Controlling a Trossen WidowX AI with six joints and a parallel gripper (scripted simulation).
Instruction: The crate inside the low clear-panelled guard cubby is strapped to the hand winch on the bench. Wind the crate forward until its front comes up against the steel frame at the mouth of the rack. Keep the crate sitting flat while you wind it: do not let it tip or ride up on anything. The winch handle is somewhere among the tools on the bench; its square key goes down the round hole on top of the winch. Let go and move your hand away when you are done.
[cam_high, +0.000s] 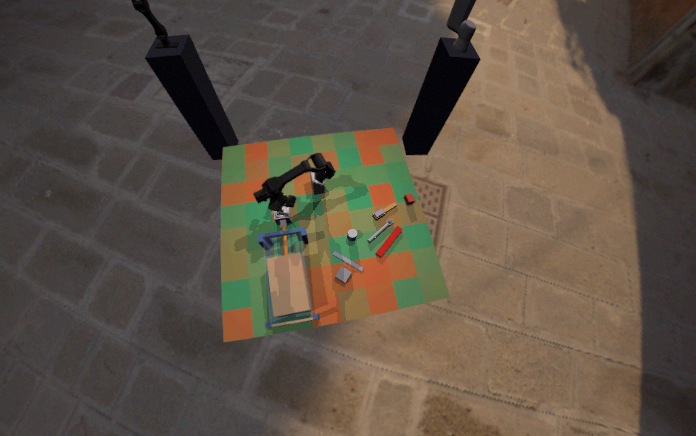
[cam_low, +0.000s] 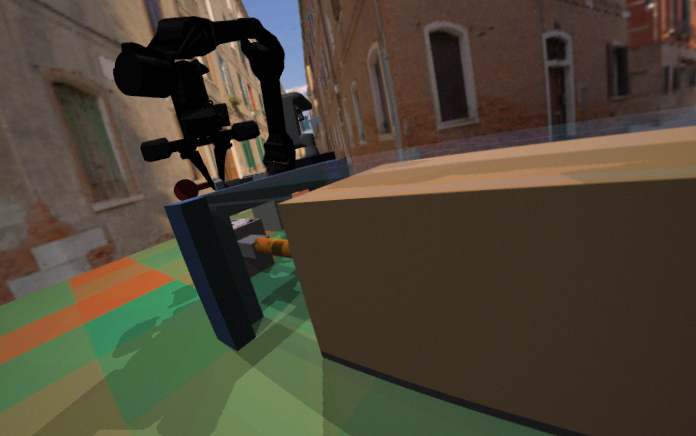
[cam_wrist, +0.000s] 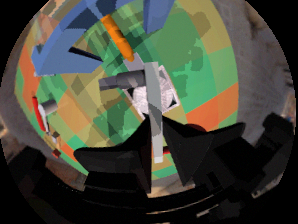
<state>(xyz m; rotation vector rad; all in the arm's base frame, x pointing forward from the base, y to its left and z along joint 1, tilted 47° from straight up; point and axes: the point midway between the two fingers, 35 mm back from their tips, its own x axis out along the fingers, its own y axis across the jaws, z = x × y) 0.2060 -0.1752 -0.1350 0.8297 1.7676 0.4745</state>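
My gripper tip is now 6 cm past the red knob, 2 cm to the left of it and 1 cm below it. Round my gripper tip: grey winch: 1 cm behind, 2 cm to the right, 12 cm below; then grey winch handle: 1 cm behind, 1 cm above; then round puck: 16 cm ahead, 40 cm to the left, 12 cm below.
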